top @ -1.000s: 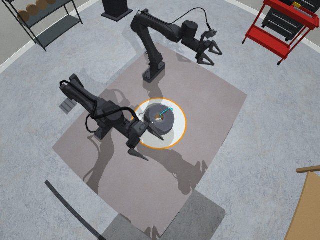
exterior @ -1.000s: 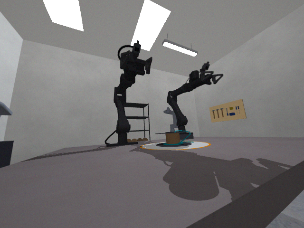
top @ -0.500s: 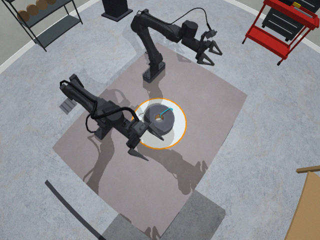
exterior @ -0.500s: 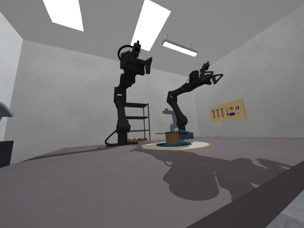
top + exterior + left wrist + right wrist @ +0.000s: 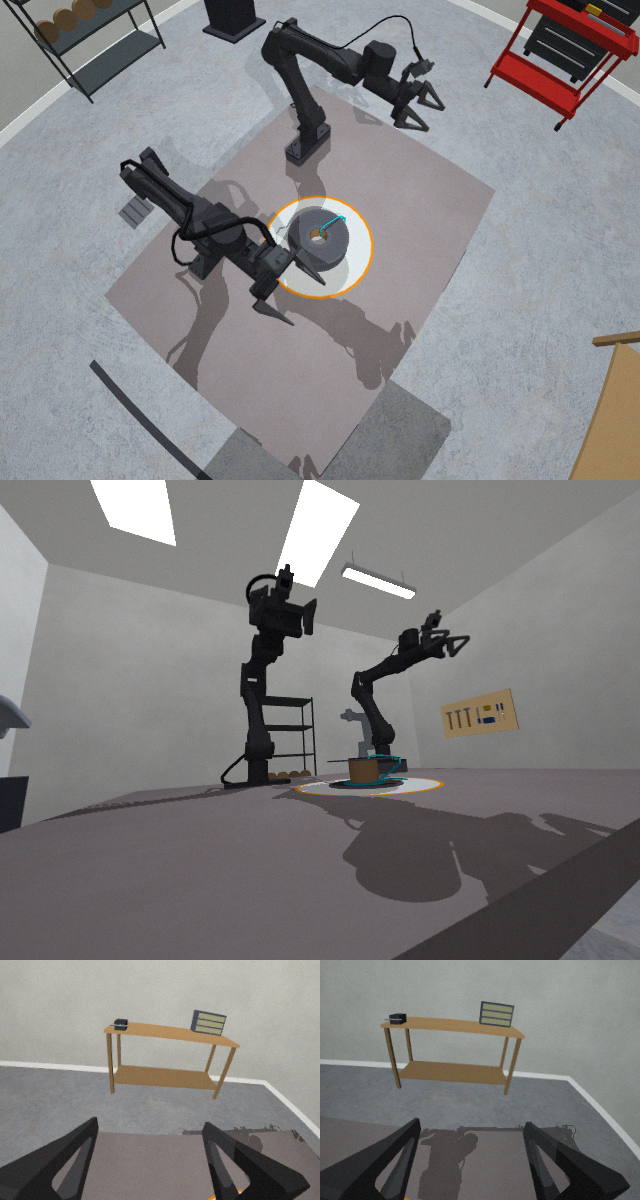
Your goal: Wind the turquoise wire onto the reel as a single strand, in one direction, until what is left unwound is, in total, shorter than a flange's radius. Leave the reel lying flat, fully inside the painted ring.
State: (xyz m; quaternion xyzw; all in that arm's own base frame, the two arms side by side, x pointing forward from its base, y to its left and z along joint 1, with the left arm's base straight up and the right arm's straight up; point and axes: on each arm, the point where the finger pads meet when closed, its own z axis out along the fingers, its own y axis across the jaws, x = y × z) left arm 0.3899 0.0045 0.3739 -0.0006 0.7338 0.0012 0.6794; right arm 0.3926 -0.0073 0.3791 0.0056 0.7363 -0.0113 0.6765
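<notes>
My right hand is 130 mm past the reel, 230 mm to the right of it and 350 mm above it. The rest, counted from my right hand: orange painted ring (130 mm behind, 230 mm to the left, 380 mm below).
</notes>
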